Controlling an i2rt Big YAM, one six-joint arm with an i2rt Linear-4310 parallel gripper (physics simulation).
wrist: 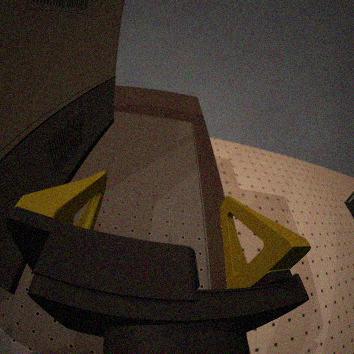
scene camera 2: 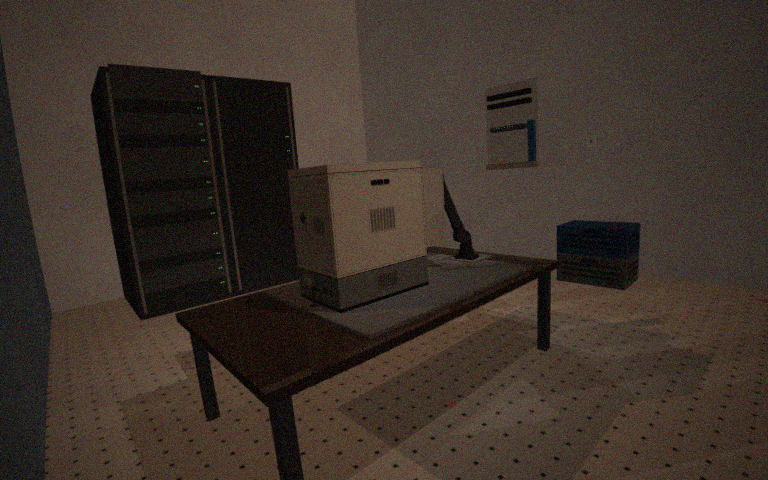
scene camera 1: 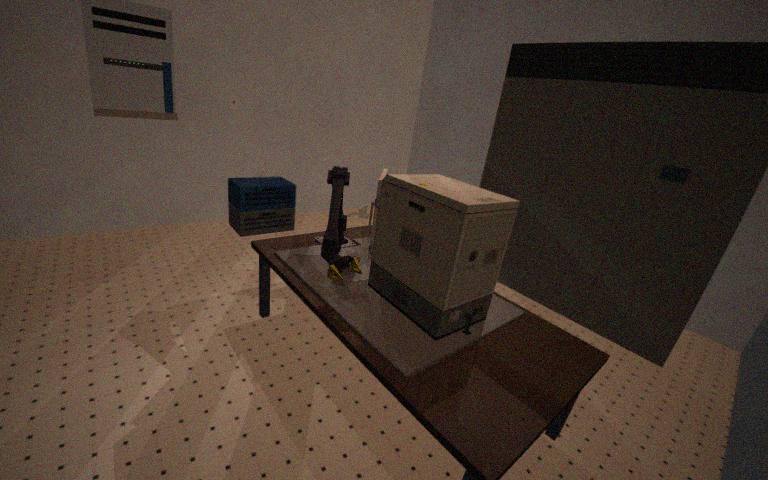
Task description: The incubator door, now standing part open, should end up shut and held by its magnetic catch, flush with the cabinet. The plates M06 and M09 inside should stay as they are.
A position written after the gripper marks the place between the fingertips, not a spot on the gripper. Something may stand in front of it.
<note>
The gripper (wrist: 167, 190) is open and holds nothing. Further things: a beige incubator (scene camera 2: 361, 230).
The beige incubator also shows in the wrist view (wrist: 65, 65) and in scene camera 1 (scene camera 1: 437, 245).
</note>
